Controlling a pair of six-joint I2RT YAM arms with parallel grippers.
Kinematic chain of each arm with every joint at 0, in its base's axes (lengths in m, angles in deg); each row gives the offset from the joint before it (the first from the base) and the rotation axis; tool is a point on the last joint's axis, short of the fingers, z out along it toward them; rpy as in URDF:
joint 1: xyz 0 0 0.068 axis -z
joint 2: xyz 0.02 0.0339 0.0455 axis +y
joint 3: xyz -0.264 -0.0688 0 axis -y
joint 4: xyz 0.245 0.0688 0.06 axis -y
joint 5: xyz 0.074 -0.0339 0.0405 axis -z
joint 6: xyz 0.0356 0 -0.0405 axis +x
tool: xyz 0 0 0 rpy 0 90 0
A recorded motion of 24 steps. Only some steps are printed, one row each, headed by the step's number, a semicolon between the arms.
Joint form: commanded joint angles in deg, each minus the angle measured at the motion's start. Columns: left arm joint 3, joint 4, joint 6, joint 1, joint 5, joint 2; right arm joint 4, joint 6, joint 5, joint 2, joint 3, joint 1.
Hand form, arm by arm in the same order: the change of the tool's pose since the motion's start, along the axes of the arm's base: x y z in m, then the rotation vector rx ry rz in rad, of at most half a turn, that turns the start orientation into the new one. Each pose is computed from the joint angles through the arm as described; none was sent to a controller.
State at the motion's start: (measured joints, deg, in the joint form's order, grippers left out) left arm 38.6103 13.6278 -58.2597 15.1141 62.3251 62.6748; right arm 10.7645 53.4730 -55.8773 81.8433 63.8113 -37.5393
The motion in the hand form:
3: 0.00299 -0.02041 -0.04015 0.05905 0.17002 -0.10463; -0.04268 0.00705 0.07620 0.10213 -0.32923 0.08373
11: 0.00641 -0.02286 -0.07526 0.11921 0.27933 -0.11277; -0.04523 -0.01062 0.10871 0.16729 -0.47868 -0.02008
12: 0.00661 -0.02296 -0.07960 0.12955 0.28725 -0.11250; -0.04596 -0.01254 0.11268 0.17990 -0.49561 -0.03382
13: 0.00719 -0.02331 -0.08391 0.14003 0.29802 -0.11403; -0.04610 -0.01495 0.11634 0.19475 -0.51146 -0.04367
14: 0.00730 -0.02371 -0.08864 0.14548 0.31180 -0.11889; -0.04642 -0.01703 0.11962 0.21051 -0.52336 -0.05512
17: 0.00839 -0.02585 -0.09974 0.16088 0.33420 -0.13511; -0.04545 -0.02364 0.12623 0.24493 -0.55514 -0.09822
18: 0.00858 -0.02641 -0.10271 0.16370 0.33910 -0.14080; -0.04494 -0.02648 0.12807 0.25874 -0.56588 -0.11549
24: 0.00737 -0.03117 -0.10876 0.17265 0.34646 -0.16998; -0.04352 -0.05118 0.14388 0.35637 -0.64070 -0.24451
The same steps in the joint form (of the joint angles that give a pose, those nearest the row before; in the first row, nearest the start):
3: -1.81 -3.85 1.77 4.31 1.53 6.22; -8.55 -13.44 1.80 -4.88 10.80 -6.15
11: -3.68 -6.69 5.02 4.60 1.13 11.41; -7.33 -16.73 5.34 -7.11 14.12 -4.22
12: -3.86 -7.22 5.87 4.62 0.92 12.06; -6.60 -16.76 5.86 -7.38 14.36 -4.08
13: -3.89 -7.88 6.69 4.66 0.78 12.87; -5.54 -16.58 5.96 -7.61 14.50 -3.74
14: -4.17 -7.93 7.00 4.73 0.93 13.67; -4.27 -16.11 6.23 -7.85 14.50 -3.49
17: -4.49 -8.04 8.40 5.08 1.23 15.99; -1.03 -15.21 7.36 -8.48 14.20 -2.42
18: -4.60 -7.95 8.76 5.17 1.40 16.61; 0.44 -14.73 7.77 -8.77 13.88 -1.94
24: -4.69 -7.96 9.77 6.24 1.83 18.01; 9.92 -11.15 10.73 -11.05 12.18 2.16

